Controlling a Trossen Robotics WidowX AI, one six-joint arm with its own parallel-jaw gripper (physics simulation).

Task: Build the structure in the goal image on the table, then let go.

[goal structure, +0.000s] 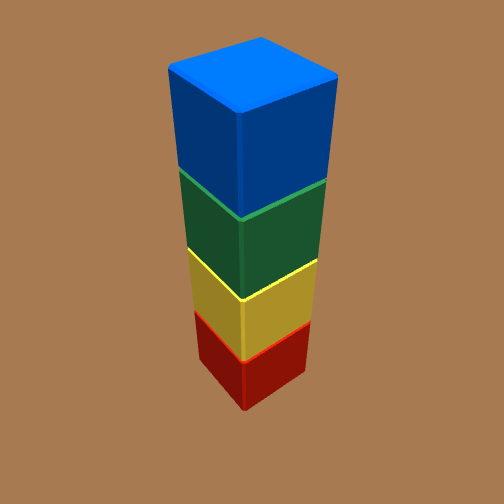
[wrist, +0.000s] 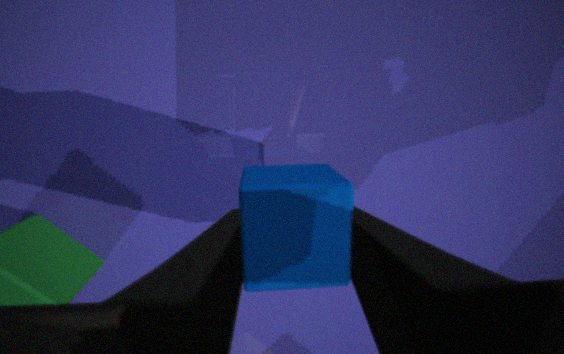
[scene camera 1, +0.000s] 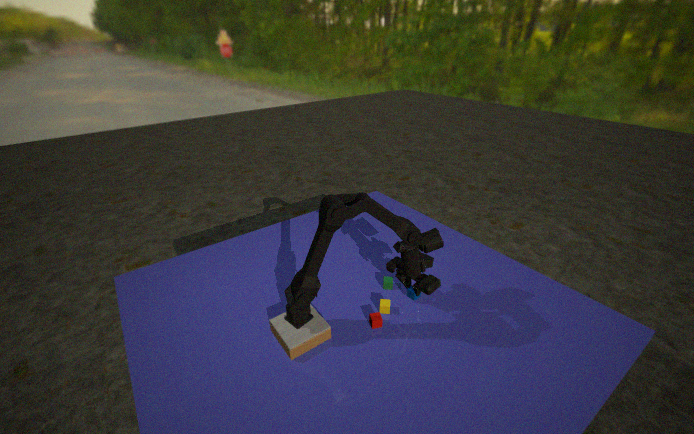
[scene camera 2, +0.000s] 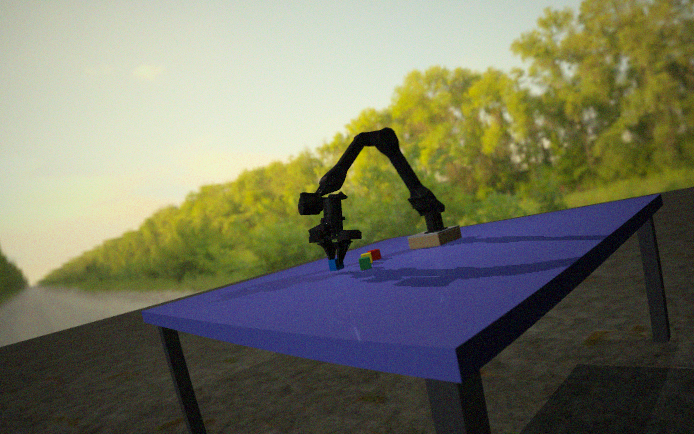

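Note:
A blue cube (scene camera 1: 413, 293) (scene camera 2: 332, 264) (wrist: 296, 235) is between the two black fingers of my gripper (scene camera 1: 412, 290) (scene camera 2: 336, 263) (wrist: 292, 219), which is shut on it and points down. The cube is low at the table top; whether it touches the table is hard to tell. A green cube (scene camera 1: 387, 282) (scene camera 2: 364, 263) (wrist: 47, 260) stands apart from the blue one, at the lower left in the wrist view. A yellow cube (scene camera 1: 384, 306) (scene camera 2: 365, 255) and a red cube (scene camera 1: 375, 320) (scene camera 2: 375, 253) lie close to each other, nearer the arm's base; whether they touch is unclear.
The arm's base stands on a wooden block (scene camera 1: 310, 344) (scene camera 2: 434, 239) on the blue table (scene camera 1: 230, 388) (scene camera 2: 307, 307). The arm's shadows fall across the table top. The cubes are well inside the table's edges.

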